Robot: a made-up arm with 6 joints.
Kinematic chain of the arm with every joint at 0, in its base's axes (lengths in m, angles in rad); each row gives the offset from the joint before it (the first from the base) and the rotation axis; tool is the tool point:
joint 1: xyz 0 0 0.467 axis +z
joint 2: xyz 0 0 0 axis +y
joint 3: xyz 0 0 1.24 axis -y
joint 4: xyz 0 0 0 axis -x
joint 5: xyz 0.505 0 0 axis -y
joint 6: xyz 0 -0.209 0 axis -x
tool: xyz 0 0 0
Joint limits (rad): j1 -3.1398..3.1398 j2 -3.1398..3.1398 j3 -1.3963..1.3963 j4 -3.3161..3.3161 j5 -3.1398..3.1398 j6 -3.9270..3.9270
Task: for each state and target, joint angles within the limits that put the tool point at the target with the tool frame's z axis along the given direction. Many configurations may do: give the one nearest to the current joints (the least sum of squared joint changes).
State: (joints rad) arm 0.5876 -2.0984 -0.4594 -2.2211 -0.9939 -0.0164
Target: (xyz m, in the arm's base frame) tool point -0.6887 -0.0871 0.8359 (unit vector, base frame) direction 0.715 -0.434 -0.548
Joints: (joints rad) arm 0.3266 -1.3292 -0.8915 -2.2950 -0.2597 -0.1186
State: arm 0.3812 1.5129 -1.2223 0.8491 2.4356 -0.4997
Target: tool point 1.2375 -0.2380 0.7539 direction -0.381 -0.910 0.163
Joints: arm -0.0782 0.9256 -0.4243 0.8333 2.8873 -0.4485
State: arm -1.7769 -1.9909 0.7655 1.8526 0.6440 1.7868
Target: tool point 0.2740 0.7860 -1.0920 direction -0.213 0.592 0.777
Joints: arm -1.8430 -2.7445 0.8853 1.8252 0.6385 1.7201
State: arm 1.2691 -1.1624 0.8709 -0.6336 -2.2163 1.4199
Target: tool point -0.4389 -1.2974 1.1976 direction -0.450 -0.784 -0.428
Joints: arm 1.2339 -1.4053 0.8285 -1.5010 -2.0079 1.3374
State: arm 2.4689 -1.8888 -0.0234 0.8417 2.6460 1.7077
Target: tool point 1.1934 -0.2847 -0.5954 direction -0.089 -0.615 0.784
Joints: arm 2.8411 -2.5568 0.2731 1.1713 2.2821 2.0253
